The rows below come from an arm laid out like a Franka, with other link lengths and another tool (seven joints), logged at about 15 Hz.
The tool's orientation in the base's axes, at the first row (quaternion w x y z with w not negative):
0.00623, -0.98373, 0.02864, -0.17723
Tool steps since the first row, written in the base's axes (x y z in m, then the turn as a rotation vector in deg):
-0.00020, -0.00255, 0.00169, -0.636, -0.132, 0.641
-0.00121, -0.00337, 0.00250, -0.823, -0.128, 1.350
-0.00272, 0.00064, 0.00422, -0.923, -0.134, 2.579
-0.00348, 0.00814, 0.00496, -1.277, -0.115, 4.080
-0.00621, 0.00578, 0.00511, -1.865, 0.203, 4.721
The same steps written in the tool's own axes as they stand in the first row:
0.00055, 0.00252, -0.00166, -0.364, 0.152, -0.823
-0.00006, 0.00337, -0.00277, -0.292, 0.142, -1.553
-0.00111, -0.00059, -0.00490, 0.043, 0.126, -2.739
-0.00200, -0.00805, -0.00585, 0.233, 0.093, -4.269
-0.00437, -0.00555, -0.00694, -0.112, -0.207, -5.075

